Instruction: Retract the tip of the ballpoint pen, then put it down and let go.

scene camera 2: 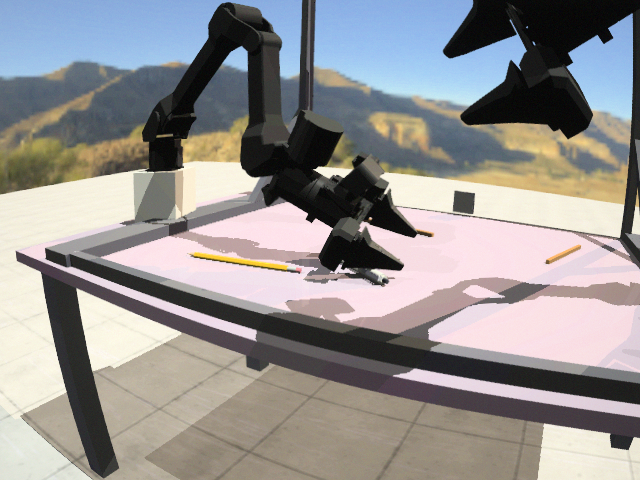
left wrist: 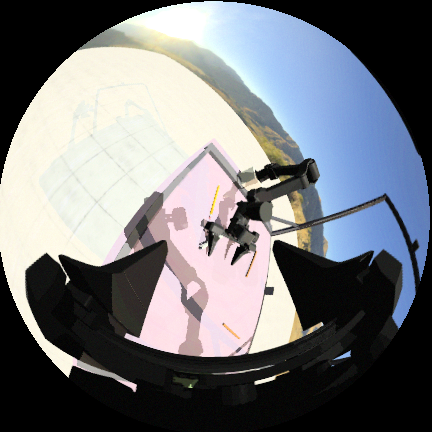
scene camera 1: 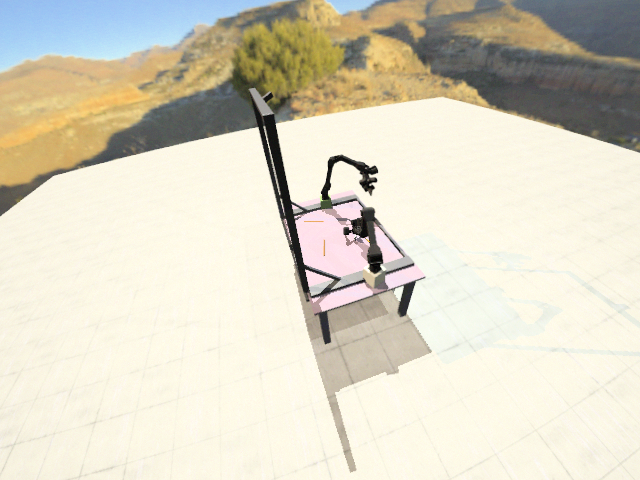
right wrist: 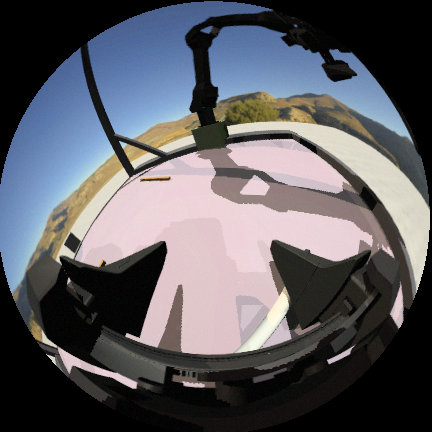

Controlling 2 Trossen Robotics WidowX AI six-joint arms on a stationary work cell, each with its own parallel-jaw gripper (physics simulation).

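Places are measured from the left arm's base along level axes (x back, y right, z up), in centimetres.
Pixels of known places: left gripper, fingertip midpoint: [scene camera 2: 454,84] [left wrist: 221,246] [scene camera 1: 368,194]; right gripper, fingertip midpoint: [scene camera 2: 410,250] [left wrist: 220,260] [scene camera 1: 348,229] [right wrist: 219,246]; left arm's base, origin of the base link: [left wrist: 199,386] [scene camera 1: 325,197] [right wrist: 208,123]; right arm's base, origin of the base link: [scene camera 2: 164,169] [left wrist: 257,176] [scene camera 1: 374,268].
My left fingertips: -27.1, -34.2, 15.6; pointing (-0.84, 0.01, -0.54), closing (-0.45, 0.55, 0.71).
Ahead of a thing's pixels: the offset from my left fingertips to its top centre, as dx, dy, dz. Level surfaces: height alone.
A white and grey ballpoint pen @[-19.9, +13.1, -22.5] [scene camera 2: 375,277] [right wrist: 267,322] lies on the pink table @[dz -24.0] [scene camera 2: 449,320]. In the right wrist view it slants under the right-hand finger, which hides its upper end; the palm edge hides its lower end. My right gripper [scene camera 2: 408,252] [left wrist: 220,260] [right wrist: 219,246] is open and low over the table. Its nearer finger in scene camera 2 covers part of the pen, and nothing is held between the fingers. Whether the pen's tip is out cannot be told. My left gripper [scene camera 2: 454,86] is open and empty, high above the table.
A yellow pencil @[-33.3, +3.4, -23.1] [scene camera 2: 242,261] [left wrist: 214,200] lies near the pen. One orange stick @[+3.3, +46.4, -23.3] [scene camera 1: 313,221] [scene camera 2: 563,254] [left wrist: 231,331] [right wrist: 155,178] and another orange stick @[-30.9, +39.5, -23.3] [scene camera 1: 324,248] [scene camera 2: 424,233] [left wrist: 251,264] lie farther off. A dark frame rail [scene camera 2: 206,294] edges the table.
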